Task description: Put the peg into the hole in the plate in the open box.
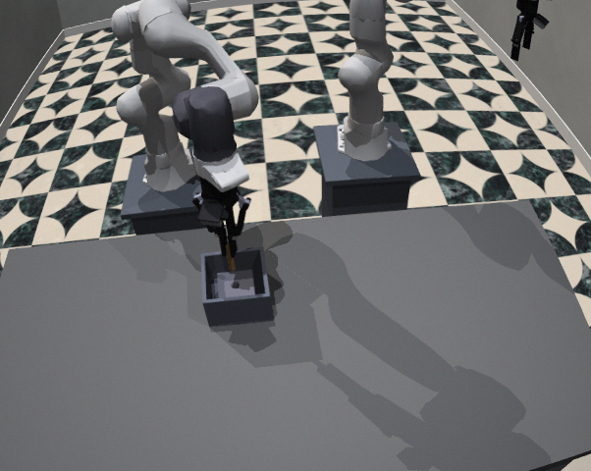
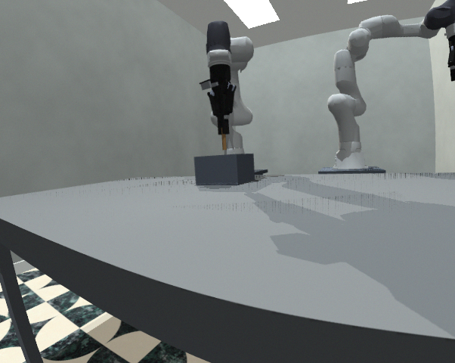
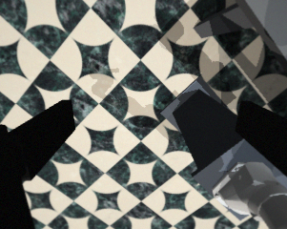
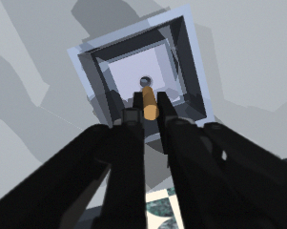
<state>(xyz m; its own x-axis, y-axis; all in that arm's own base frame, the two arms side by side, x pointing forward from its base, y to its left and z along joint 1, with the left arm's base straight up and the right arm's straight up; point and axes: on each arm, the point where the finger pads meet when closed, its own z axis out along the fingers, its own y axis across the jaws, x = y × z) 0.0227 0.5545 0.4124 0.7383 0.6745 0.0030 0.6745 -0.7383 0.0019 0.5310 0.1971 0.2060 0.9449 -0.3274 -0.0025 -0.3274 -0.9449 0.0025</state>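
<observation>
The pale plate lies 160 mm below my right hand. Also, from my right hand: orange peg: 50 mm below; then dark blue-grey box: 180 mm below.
</observation>
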